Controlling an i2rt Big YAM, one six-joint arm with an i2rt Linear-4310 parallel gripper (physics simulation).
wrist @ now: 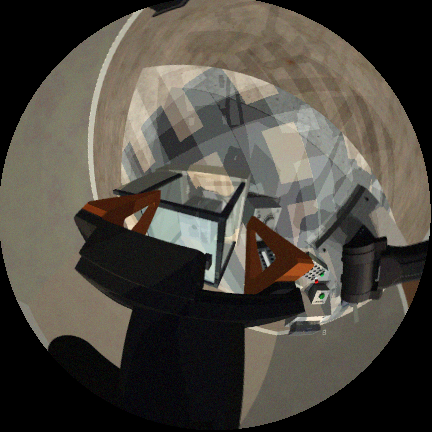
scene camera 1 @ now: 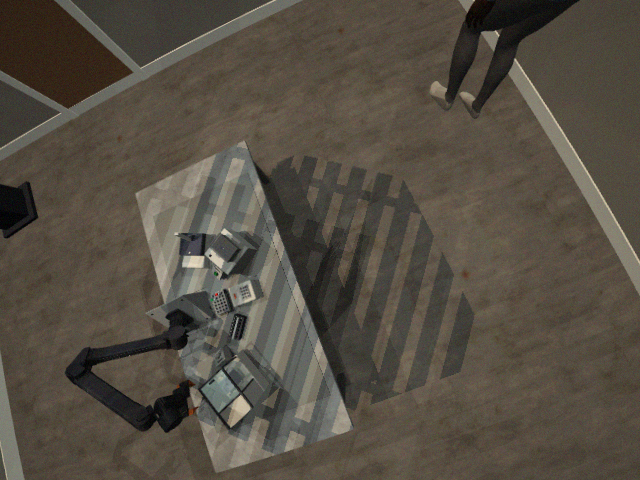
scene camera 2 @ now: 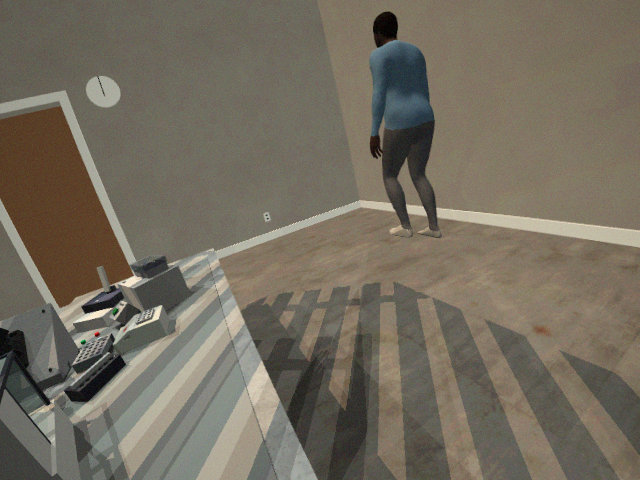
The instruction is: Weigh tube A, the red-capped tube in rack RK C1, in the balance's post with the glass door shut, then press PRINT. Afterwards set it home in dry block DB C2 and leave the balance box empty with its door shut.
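Frame: origin at the arm's base, x ahead, y left, z up, level; centimetres.
Where they show: gripper, fingertip midpoint: (wrist: pixel 205 207) (scene camera 1: pixel 196 395); arm's base, link origin: (wrist: pixel 365 250) (scene camera 1: pixel 180 317).
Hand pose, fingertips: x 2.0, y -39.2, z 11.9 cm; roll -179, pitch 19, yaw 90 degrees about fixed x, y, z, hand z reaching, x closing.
Each offset is from my fingertips to the centre of the thing. "spot": to the spot under its first point.
My gripper (scene camera 1: pixel 194 398) (wrist: pixel 205 207) is open and empty, its orange fingers beside the balance's glass box at the table edge. The balance box (scene camera 1: pixel 220 391) (wrist: pixel 185 222) has dark-framed glass panels; part of it shows at the lower left of scene camera 2. Its door state and the post inside cannot be made out. A small red cap {dx +19.6, dy +41.5, dz -17.5 cm} (scene camera 1: pixel 216 294) (scene camera 2: pixel 96 334) (wrist: pixel 316 281) and a green one sit on a grey block with a grid of holes {spot: dx +18.6, dy +36.0, dz -20.1 cm} (scene camera 1: pixel 221 303) (scene camera 2: pixel 93 352) (wrist: pixel 313 270). A pale unit with a small hole grid {dx +33.4, dy +35.2, dz -19.0 cm} (scene camera 1: pixel 244 292) (scene camera 2: pixel 144 322) stands beside it. Rack labels and PRINT are unreadable.
A black slotted rack {dx +21.6, dy +19.8, dz -20.1 cm} (scene camera 1: pixel 237 326) (scene camera 2: pixel 95 379) lies between the hole-grid block and the balance. A large grey machine {dx +35.2, dy +56.8, dz -13.0 cm} (scene camera 1: pixel 225 249) (scene camera 2: pixel 160 286) and a dark blue device {spot: dx +19.3, dy +73.4, dz -14.5 cm} (scene camera 1: pixel 192 245) (scene camera 2: pixel 102 299) stand farther along. The arm's upright grey plate (scene camera 1: pixel 199 304) (scene camera 2: pixel 43 335) borders the rack area. A person (scene camera 2: pixel 405 87) stands away from the table.
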